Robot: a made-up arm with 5 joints. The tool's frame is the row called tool. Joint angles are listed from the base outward. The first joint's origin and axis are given. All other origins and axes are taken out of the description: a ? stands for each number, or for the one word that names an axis. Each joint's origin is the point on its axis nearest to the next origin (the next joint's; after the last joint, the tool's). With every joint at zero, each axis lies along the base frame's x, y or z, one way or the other. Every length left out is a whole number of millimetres.
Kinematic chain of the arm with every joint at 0, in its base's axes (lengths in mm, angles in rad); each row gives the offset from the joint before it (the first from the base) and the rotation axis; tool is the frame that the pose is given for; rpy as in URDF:
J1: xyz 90 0 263 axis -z
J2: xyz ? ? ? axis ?
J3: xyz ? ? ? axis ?
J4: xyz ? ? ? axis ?
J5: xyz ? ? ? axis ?
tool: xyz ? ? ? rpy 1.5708 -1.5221 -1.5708
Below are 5 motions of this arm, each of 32 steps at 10 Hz.
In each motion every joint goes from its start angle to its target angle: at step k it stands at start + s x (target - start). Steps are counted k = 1, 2, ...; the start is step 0. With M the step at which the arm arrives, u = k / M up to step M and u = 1 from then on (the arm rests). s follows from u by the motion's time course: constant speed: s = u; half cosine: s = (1 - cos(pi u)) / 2; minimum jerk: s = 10 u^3 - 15 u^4 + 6 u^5.
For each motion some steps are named. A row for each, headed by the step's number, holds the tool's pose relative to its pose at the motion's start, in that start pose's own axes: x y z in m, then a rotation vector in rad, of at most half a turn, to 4 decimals.
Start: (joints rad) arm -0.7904 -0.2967 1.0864 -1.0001 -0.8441
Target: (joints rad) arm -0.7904 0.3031 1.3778 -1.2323 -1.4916
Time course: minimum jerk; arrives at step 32
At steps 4, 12, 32:
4: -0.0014 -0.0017 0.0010 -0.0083 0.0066 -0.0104
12: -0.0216 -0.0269 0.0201 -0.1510 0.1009 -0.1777
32: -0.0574 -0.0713 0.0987 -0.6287 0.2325 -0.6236

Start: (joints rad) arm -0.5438 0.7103 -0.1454 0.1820 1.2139
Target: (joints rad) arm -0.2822 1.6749 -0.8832 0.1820 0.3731
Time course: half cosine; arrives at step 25
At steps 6, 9, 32:
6: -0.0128 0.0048 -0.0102 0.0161 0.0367 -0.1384
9: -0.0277 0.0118 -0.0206 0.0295 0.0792 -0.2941
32: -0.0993 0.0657 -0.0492 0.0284 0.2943 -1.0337

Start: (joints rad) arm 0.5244 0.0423 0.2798 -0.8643 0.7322
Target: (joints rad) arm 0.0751 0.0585 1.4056 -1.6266 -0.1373
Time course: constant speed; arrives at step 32
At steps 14, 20, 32:
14: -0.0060 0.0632 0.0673 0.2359 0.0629 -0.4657
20: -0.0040 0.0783 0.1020 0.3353 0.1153 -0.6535
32: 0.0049 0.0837 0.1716 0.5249 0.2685 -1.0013

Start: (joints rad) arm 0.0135 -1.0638 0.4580 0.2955 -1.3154
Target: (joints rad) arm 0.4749 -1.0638 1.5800 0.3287 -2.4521
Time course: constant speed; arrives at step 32
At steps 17, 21, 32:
17: 0.0208 -0.1382 0.0170 -0.5928 -0.3105 -0.5807
21: 0.0246 -0.1672 0.0338 -0.7071 -0.4399 -0.7249
32: 0.0247 -0.2307 0.0984 -0.9504 -0.8941 -1.1108

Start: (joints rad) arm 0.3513 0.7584 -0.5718 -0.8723 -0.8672
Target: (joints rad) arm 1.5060 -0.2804 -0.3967 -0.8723 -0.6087
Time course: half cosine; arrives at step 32
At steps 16, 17, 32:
16: 0.1926 0.0349 0.0051 0.0783 -0.5511 0.5822
17: 0.2072 0.0437 0.0104 0.0869 -0.5970 0.6477
32: 0.2789 0.1507 0.0706 0.1777 -0.9318 1.3068

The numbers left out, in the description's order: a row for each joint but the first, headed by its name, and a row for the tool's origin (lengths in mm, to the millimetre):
J2: xyz 31 7 0, axis +y
J3: xyz 18 0 72, axis +y
J4: xyz 141 0 5, axis +y
J5: xyz 86 0 0, axis -x
tool: xyz 0 0 0

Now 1 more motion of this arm.
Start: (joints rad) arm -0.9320 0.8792 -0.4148 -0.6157 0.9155
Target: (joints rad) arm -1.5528 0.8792 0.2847 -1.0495 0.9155
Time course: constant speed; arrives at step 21
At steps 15, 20, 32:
15: 0.0491 0.1190 0.0817 0.4293 -0.2172 -0.0250
20: 0.0586 0.1428 0.1213 0.5708 -0.2927 -0.0147
32: 0.0599 0.1465 0.1295 0.5989 -0.3081 -0.0115

